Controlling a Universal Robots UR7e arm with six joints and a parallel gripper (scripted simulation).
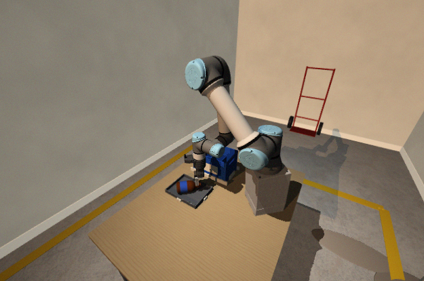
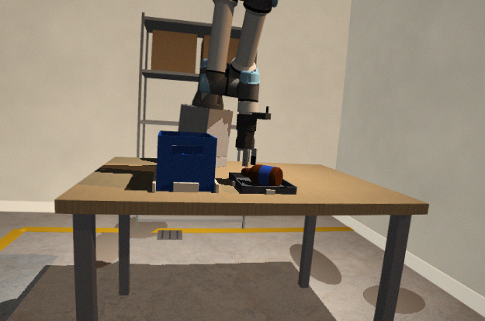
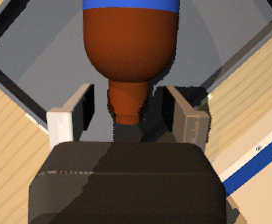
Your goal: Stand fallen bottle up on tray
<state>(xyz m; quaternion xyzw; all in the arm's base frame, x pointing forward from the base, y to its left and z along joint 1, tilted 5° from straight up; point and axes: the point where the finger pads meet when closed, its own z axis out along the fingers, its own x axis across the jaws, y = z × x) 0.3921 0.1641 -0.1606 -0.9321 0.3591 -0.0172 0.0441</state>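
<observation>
Right now the brown bottle is 30 mm ahead of my hand, 40 mm to the left of it and 40 mm below it. Also, from my hand: tray (30 mm ahead, 40 mm to the left, 70 mm below); blue crate (20 mm ahead, 240 mm to the right).
</observation>
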